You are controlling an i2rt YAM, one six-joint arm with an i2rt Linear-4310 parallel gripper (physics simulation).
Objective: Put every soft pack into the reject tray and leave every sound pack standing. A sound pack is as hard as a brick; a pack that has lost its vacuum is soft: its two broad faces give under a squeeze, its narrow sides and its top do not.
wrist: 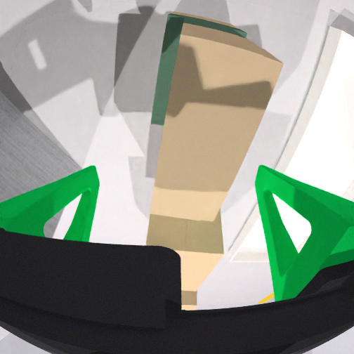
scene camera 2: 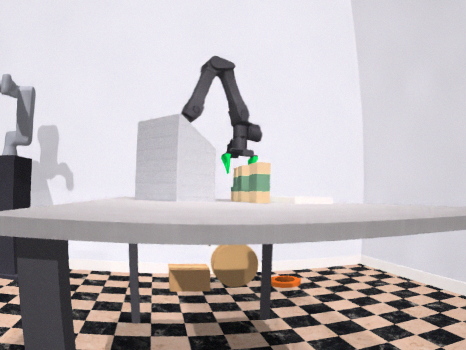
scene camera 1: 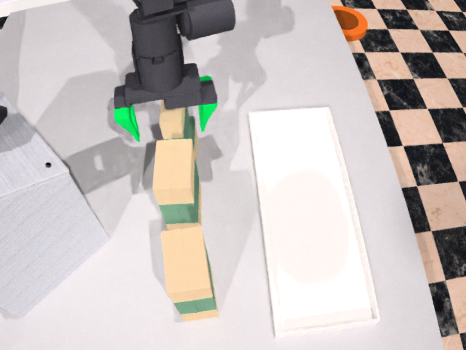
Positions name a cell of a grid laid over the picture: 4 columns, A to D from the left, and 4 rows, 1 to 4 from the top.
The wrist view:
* my gripper: B2
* white reject tray: D2
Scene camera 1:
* my gripper: B2
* white reject tray: C4
